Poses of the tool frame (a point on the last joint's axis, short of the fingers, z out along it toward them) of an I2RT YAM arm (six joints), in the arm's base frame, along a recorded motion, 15 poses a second.
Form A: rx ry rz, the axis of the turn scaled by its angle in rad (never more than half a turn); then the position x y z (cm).
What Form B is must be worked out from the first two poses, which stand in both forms.
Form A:
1: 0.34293 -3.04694 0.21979 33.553 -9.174 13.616
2: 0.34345 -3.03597 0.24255 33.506 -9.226 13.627
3: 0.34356 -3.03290 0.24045 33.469 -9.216 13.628
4: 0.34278 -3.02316 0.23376 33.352 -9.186 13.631
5: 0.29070 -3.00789 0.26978 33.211 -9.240 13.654
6: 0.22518 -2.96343 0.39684 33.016 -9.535 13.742
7: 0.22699 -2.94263 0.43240 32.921 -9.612 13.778
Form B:
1: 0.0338 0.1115 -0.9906 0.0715 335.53 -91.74 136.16
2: 0.0383 0.1120 -0.9898 0.0791 335.06 -92.26 136.27
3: 0.0399 0.1121 -0.9898 0.0785 334.69 -92.16 136.28
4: 0.0450 0.1122 -0.9897 0.0765 333.52 -91.86 136.31
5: 0.0538 0.0957 -0.9900 0.0888 332.11 -92.40 136.54
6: 0.0716 0.0749 -0.9858 0.1320 330.16 -95.35 137.42
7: 0.0793 0.0759 -0.9834 0.1445 329.21 -96.12 137.78
